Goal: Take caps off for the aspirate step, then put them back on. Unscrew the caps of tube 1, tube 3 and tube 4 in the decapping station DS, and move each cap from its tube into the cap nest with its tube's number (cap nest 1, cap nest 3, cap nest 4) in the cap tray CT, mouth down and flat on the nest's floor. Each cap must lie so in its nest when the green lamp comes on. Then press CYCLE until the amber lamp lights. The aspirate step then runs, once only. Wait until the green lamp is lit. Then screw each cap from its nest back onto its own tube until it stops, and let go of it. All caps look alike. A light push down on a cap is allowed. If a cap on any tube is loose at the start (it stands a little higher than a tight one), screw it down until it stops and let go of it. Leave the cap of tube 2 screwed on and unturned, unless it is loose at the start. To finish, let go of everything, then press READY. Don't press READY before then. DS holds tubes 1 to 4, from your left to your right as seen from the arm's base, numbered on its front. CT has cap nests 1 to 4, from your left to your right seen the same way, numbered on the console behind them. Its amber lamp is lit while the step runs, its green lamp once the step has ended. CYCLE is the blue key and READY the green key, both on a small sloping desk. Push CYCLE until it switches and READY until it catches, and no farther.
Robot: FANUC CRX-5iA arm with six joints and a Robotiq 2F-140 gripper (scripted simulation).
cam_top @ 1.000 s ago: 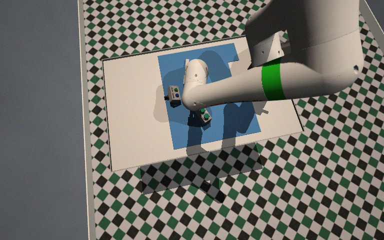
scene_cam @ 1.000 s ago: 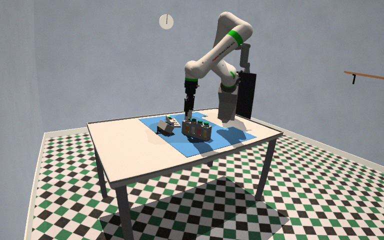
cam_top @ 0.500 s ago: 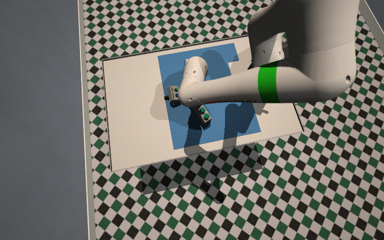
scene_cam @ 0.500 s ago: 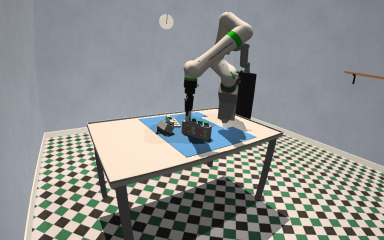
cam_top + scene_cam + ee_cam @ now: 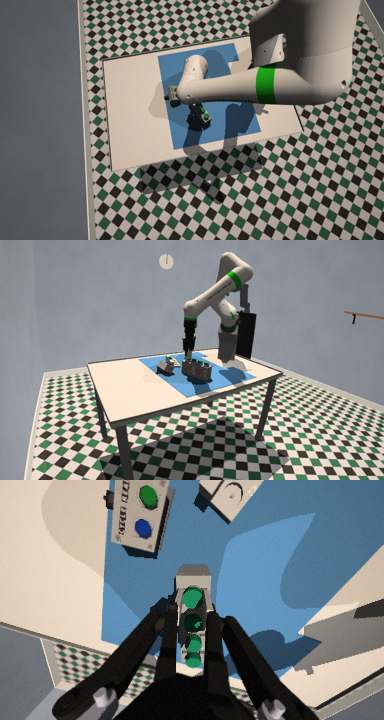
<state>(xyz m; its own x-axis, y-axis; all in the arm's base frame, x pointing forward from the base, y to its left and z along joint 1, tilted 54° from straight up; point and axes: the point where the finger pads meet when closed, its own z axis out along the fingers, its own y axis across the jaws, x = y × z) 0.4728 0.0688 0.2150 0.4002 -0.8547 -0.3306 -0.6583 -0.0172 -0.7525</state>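
My gripper is now 140 mm short of the green ready key, 80 mm to the left of it and 70 mm above it. The rest, counted from my hand: table edge (520 mm to the right, 140 mm below, 80 mm ahead); then sloping key desk (150 mm ahead, 90 mm below, 50 mm to the right); then blue cycle key (130 mm ahead, 70 mm below, 40 mm to the right).
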